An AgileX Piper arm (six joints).
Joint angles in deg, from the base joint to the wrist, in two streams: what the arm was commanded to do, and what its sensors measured. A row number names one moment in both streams.
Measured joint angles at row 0: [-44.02 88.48 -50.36 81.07 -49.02 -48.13]
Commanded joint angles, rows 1 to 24: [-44.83 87.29 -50.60 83.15 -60.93 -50.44]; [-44.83 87.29 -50.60 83.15 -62.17 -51.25]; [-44.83 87.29 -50.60 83.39 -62.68 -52.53]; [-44.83 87.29 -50.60 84.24 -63.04 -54.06]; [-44.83 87.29 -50.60 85.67 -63.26 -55.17]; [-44.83 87.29 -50.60 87.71 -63.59 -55.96]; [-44.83 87.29 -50.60 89.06 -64.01 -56.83]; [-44.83 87.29 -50.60 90.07 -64.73 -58.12]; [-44.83 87.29 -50.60 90.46 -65.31 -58.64]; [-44.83 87.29 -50.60 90.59 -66.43 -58.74]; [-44.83 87.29 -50.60 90.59 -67.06 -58.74]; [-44.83 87.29 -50.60 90.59 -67.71 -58.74]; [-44.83 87.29 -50.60 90.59 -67.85 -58.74]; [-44.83 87.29 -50.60 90.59 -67.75 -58.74]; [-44.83 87.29 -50.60 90.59 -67.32 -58.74]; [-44.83 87.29 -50.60 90.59 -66.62 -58.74]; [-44.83 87.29 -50.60 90.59 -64.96 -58.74]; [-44.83 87.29 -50.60 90.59 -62.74 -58.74]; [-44.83 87.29 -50.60 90.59 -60.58 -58.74]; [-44.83 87.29 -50.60 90.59 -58.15 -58.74]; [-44.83 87.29 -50.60 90.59 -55.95 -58.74]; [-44.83 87.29 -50.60 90.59 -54.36 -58.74]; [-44.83 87.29 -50.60 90.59 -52.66 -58.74]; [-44.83 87.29 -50.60 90.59 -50.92 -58.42]
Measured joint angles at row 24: [-43.84 88.26 -50.36 88.75 -52.97 -57.99]
